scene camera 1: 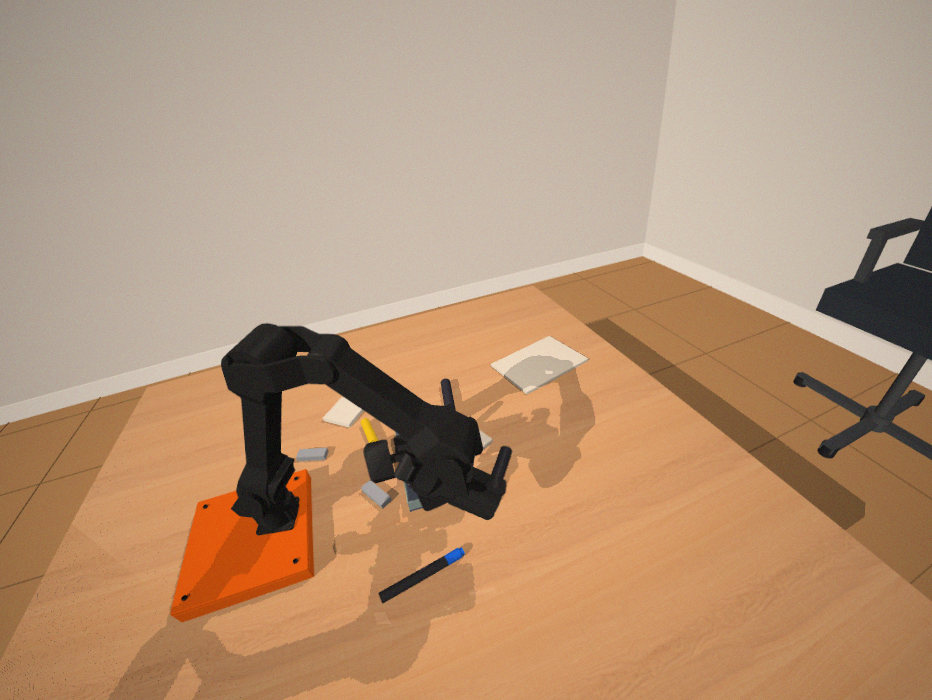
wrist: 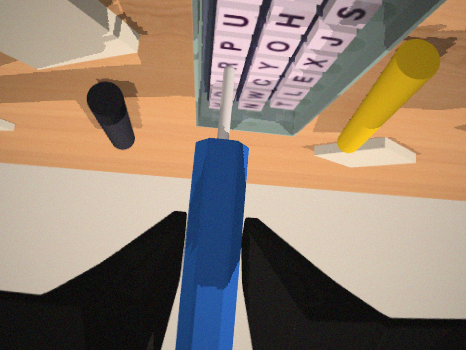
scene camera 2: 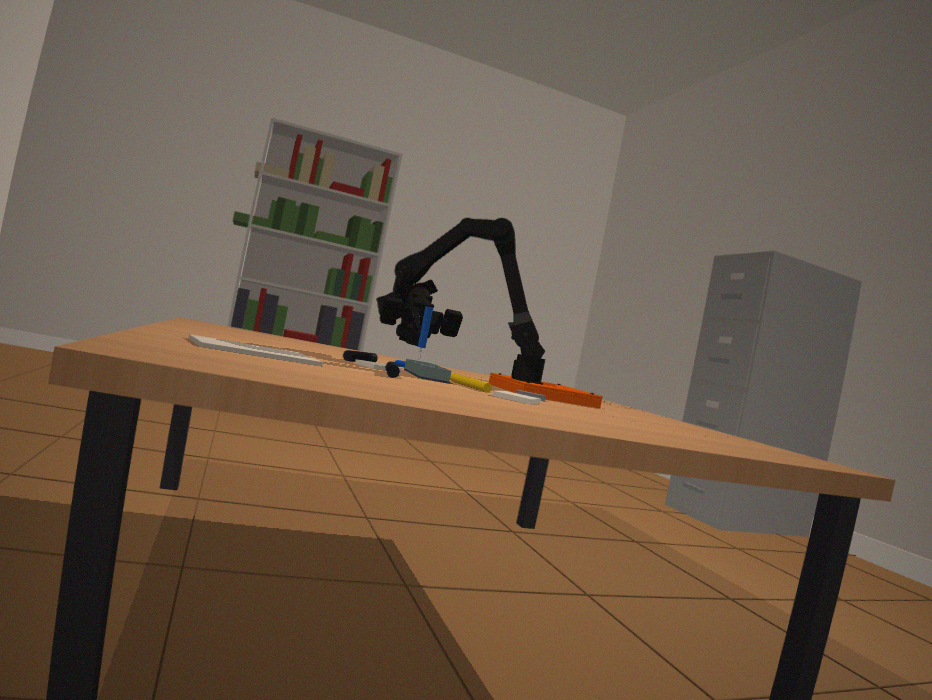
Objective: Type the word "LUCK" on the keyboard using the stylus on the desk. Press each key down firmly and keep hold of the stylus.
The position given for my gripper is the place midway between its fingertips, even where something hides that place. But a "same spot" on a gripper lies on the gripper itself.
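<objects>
My gripper is visible in scene camera 1 and in scene camera 2; on the gripper, (scene camera 1: 400,443) and (scene camera 2: 438,318) are the same spot. My gripper is visible in the wrist view (214,227) as well.
</objects>
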